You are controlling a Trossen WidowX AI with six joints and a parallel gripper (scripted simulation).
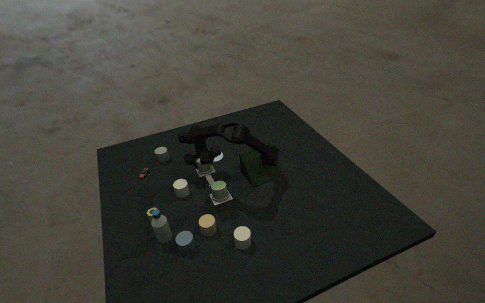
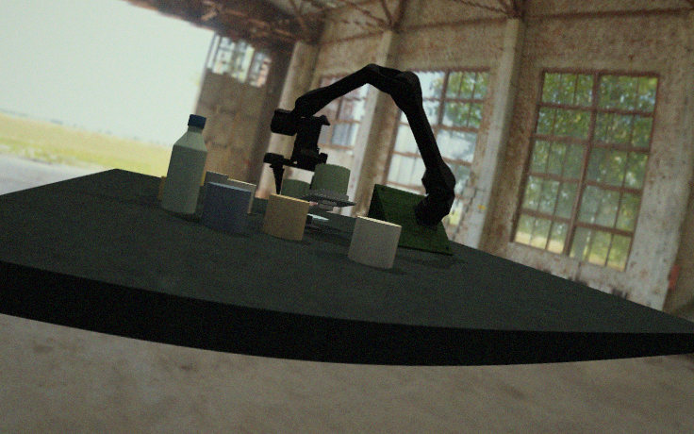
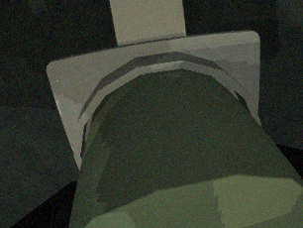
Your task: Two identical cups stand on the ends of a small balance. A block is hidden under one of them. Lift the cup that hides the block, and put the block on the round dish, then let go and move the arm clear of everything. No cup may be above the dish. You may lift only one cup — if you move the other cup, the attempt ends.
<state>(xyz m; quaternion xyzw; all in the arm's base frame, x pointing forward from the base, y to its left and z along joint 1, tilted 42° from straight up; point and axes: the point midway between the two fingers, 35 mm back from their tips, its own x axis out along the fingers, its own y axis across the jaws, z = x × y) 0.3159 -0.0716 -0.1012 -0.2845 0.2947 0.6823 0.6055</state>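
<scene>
Right now the round dish is 11 cm to the right of my gripper tip, 9 cm behind it and 4 cm below it. The rest, counted from my gripper tip: green cup 27 cm to the left, 6 cm above, 1 cm behind; then grey cup 23 cm to the right, 18 cm ahead, 1 cm below; then green block 1 cm below.
</scene>
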